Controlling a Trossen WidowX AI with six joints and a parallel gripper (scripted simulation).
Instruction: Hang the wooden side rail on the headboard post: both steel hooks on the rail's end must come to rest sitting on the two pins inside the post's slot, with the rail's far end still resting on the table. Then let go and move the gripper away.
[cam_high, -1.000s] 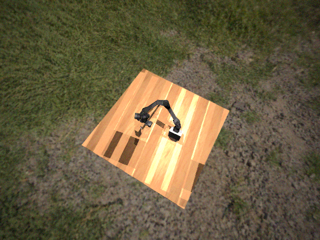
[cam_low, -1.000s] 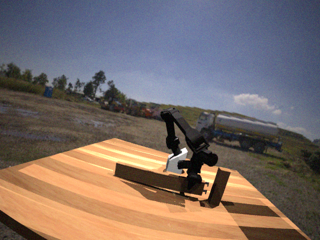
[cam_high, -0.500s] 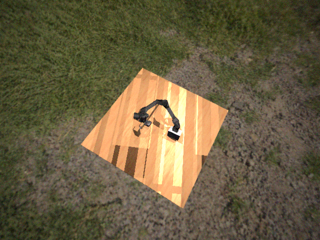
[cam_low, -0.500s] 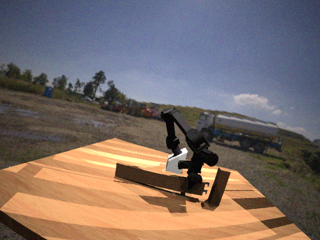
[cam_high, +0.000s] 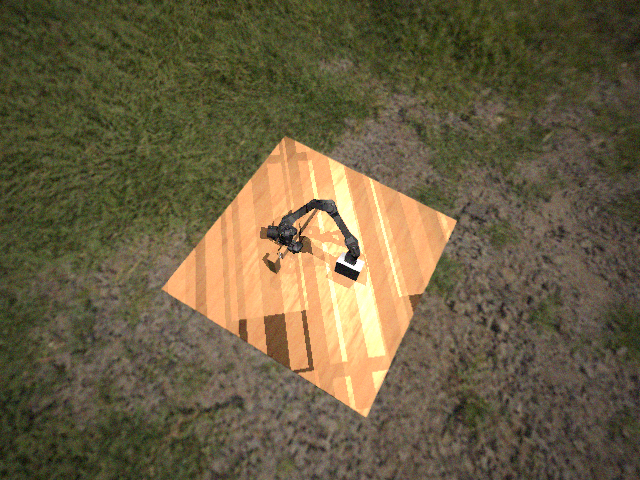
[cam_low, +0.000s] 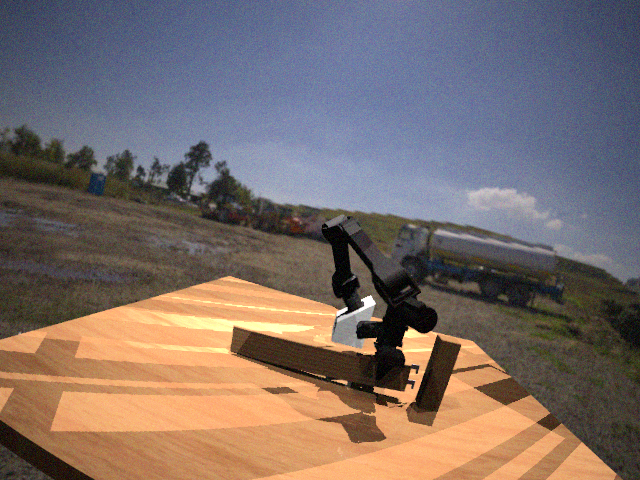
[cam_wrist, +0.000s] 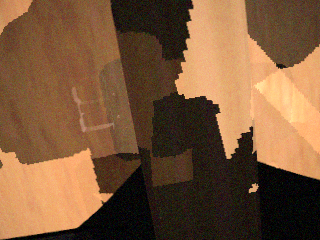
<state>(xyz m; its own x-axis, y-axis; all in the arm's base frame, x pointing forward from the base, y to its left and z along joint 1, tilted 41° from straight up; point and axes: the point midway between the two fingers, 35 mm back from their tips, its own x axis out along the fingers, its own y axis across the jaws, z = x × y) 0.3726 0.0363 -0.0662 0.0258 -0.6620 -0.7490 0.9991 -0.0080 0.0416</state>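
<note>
My gripper tip is 140 mm to the right of the headboard post and 40 mm below it.
</note>
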